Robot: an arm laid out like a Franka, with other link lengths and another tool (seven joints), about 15 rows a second.
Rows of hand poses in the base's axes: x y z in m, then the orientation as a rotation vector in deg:
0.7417 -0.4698 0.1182 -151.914 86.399 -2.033
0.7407 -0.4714 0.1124 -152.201 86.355 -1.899
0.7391 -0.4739 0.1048 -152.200 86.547 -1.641
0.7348 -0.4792 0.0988 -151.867 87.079 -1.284
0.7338 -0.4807 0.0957 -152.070 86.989 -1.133
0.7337 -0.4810 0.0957 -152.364 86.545 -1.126
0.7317 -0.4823 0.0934 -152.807 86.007 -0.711
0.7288 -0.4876 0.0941 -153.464 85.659 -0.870
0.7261 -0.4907 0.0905 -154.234 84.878 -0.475
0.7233 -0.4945 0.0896 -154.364 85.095 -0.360
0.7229 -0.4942 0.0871 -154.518 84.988 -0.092
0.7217 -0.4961 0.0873 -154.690 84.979 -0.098
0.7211 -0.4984 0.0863 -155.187 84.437 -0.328
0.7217 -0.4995 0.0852 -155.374 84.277 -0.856
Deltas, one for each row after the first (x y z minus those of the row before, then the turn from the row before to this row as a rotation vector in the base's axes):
-0.0010 -0.0016 -0.0058 -0.156 0.186 0.119
-0.0016 -0.0025 -0.0076 0.007 0.196 -0.103
-0.0043 -0.0053 -0.0060 0.152 0.202 -0.399
-0.0010 -0.0015 -0.0031 -0.067 0.147 0.120
-0.0001 -0.0003 0.0000 -0.038 0.010 0.347
-0.0020 -0.0013 -0.0023 0.019 0.280 0.458
-0.0029 -0.0053 0.0007 -0.412 0.095 0.401
-0.0027 -0.0031 -0.0036 -0.146 0.347 0.695
-0.0028 -0.0038 -0.0009 -0.153 0.173 -0.081
-0.0004 0.0003 -0.0025 0.009 0.189 0.115
-0.0012 -0.0019 0.0002 -0.131 0.066 0.059
-0.0006 -0.0023 -0.0010 -0.233 -0.058 0.458
0.0006 -0.0011 -0.0011 -0.244 -0.261 0.139

